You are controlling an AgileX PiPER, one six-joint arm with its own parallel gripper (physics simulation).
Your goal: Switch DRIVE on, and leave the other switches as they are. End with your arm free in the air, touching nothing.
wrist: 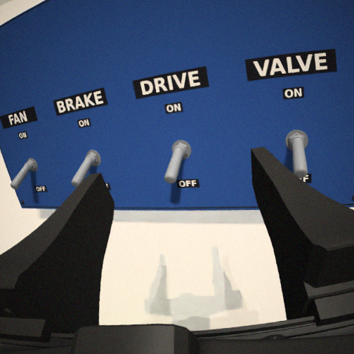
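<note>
The DRIVE switch is a grey lever on the blue panel, tilted down toward its OFF label. The FAN switch, the BRAKE switch and the VALVE switch also point down toward OFF. My gripper is open, with nothing between its fingers. In the wrist view its left fingertip shows just below the BRAKE lever and its right fingertip between DRIVE and VALVE. The DRIVE lever shows between the two fingertips. How far the fingertips stand from the panel is hard to tell.
A pale surface lies below the panel's lower edge and carries the gripper's shadow. The neighbouring BRAKE and VALVE levers stand close to the lines of the two fingers.
</note>
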